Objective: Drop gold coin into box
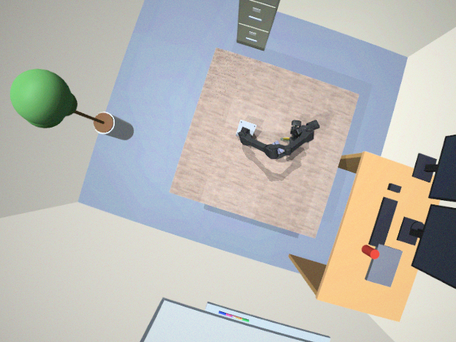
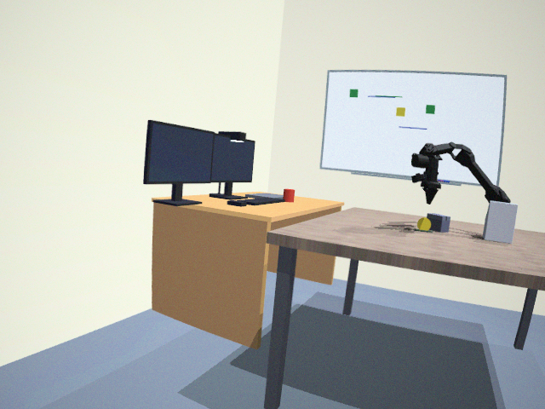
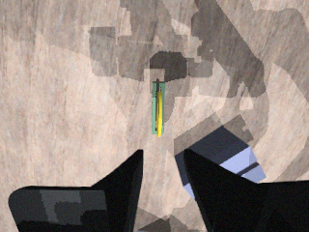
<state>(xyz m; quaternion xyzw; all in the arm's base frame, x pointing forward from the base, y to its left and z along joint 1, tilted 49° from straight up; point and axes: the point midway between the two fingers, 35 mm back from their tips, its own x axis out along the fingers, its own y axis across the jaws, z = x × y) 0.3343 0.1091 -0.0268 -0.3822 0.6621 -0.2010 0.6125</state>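
My gripper tip is 10 mm short of the gold coin and 90 mm above it.
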